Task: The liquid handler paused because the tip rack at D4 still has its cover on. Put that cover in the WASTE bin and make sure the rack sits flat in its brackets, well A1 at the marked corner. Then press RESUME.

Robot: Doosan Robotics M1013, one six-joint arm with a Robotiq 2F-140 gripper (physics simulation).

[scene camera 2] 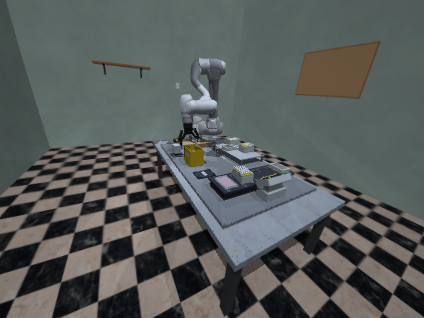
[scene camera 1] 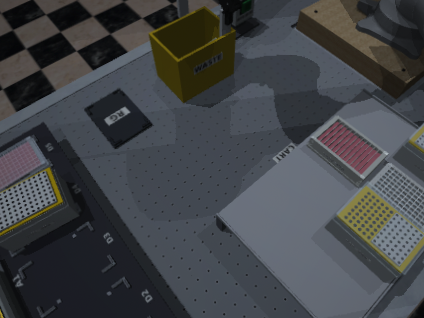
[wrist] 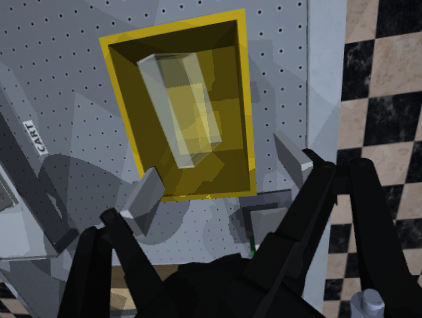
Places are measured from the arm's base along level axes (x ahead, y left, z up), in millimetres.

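Where they show: gripper, fingertip midpoint: [scene camera 2: 189,148] [scene camera 1: 203,25] [wrist: 215,162]; arm's base, origin of the base link: [scene camera 1: 397,29].
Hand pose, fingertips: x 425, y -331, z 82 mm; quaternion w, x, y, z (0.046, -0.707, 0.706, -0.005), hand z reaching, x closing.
Observation:
Each offset is from my fingertips to the centre of the thing. "spot": to the spot under its first point.
The clear cover @(dz -68, dx +56, dy +26 mm) [wrist: 192,110] lies tilted inside the yellow WASTE bin @(dz -52, dx +49, dy +11 mm) [scene camera 1: 172,72] [scene camera 2: 194,156] [wrist: 249,100]. My gripper [scene camera 2: 189,142] [wrist: 215,162] is open and empty above the bin's near end in the wrist view, its fingers apart from the cover. The rack at D4 @(dz -24, dx +535, dy +84 mm) [scene camera 1: 27,202] [scene camera 2: 243,171] shows a white, holed top with a yellow border and no cover on it. It looks about level in scene camera 1, but its far part is cut off, so its seating and well A1 cannot be told. A box with a green patch @(spot: dz -40, dx -167, dy -2 mm) [scene camera 1: 246,7] stands behind the bin; no RESUME lettering is readable.
A black RG plate @(dz -112, dx +275, dy -31 mm) [scene camera 1: 118,118] lies between bin and deck. A pink plate @(dz -52, dx +520, dy -44 mm) [scene camera 1: 20,161] sits at D5. The raised CART platform @(dz -86, dx +105, dy +491 mm) [scene camera 1: 280,200] bears a red-striped rack @(dz -43, dx +44, dy +429 mm) [scene camera 1: 348,147] and a yellow-and-white rack @(dz -1, dx +166, dy +552 mm) [scene camera 1: 382,225]. The robot stands on a wooden base [scene camera 1: 340,47].

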